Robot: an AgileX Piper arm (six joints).
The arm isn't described. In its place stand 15 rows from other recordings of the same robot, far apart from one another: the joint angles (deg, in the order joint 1, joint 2, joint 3, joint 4, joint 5, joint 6), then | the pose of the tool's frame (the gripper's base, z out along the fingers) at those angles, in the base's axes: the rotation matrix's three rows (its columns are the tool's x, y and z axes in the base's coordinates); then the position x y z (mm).
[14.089, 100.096, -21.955, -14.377, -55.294, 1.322] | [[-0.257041 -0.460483 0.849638], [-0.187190 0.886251 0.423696], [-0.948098 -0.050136 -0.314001]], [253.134 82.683 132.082]
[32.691, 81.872, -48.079, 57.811, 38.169, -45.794] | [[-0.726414 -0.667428 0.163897], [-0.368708 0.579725 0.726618], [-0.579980 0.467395 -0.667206]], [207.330 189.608 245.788]
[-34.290, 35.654, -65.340, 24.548, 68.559, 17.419] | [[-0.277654 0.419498 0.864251], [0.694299 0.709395 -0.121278], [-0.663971 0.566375 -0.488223]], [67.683 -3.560 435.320]
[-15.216, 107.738, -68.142, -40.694, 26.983, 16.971] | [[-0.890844 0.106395 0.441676], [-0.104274 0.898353 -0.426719], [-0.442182 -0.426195 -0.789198]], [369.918 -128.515 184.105]
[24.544, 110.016, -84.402, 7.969, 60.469, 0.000] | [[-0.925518 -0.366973 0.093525], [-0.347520 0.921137 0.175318], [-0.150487 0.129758 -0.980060]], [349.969 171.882 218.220]
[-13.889, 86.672, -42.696, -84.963, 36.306, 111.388] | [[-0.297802 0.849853 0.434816], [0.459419 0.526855 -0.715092], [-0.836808 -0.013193 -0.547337]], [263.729 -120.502 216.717]
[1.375, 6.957, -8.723, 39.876, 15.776, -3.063] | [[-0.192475 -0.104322 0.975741], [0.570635 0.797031 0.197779], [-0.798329 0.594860 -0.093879]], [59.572 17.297 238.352]
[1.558, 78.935, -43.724, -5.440, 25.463, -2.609] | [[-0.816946 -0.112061 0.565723], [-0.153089 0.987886 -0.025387], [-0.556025 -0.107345 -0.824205]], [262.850 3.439 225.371]
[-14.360, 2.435, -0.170, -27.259, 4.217, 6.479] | [[-0.115335 0.256266 0.959701], [-0.335424 0.899351 -0.280461], [-0.934981 -0.354253 -0.017769]], [57.215 -17.812 205.871]
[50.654, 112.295, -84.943, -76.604, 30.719, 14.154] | [[0.188922 -0.474346 0.859828], [-0.959229 0.098292 0.264987], [-0.210210 -0.874834 -0.436437]], [321.150 320.402 254.882]
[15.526, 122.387, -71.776, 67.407, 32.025, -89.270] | [[-0.542930 -0.784342 0.300058], [-0.539183 0.599512 0.591496], [-0.643823 0.159355 -0.748397]], [388.602 154.199 108.864]
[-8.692, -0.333, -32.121, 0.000, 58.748, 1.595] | [[-0.354695 0.161058 0.921006], [0.082383 0.986604 -0.140802], [-0.931345 0.025933 -0.363212]], [-11.999 1.834 296.850]
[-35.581, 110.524, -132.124, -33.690, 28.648, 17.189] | [[-0.146915 0.763630 0.628717], [-0.164365 0.607931 -0.776791], [-0.975397 -0.217461 0.036199]], [341.500 -274.074 509.151]
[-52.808, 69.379, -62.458, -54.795, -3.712, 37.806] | [[-0.220175 0.731091 0.645778], [-0.190970 0.616907 -0.763516], [-0.956584 -0.291431 0.003789]], [172.429 -219.269 414.804]
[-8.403, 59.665, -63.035, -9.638, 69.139, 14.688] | [[-0.801594 0.383967 0.458274], [0.312804 0.922577 -0.225842], [-0.509509 -0.037684 -0.859639]], [175.831 -40.365 366.249]
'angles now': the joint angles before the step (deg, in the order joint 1, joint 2, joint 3, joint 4, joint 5, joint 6). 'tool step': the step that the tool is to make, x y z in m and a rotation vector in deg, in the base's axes. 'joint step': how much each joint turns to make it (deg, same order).
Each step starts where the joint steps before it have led.
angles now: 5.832 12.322 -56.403 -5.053 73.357 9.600
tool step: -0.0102 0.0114 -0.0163 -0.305 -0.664 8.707
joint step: 0.010 -4.132 3.223 8.145 0.176 -6.184
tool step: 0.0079 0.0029 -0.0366 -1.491 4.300 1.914
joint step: -0.034 -3.741 8.300 1.354 0.007 -2.178
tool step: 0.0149 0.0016 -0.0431 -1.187 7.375 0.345
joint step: 0.010 -2.257 9.575 0.054 0.181 -0.548
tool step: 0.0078 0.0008 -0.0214 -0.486 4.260 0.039
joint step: -0.004 -0.377 4.652 0.002 0.017 -0.067
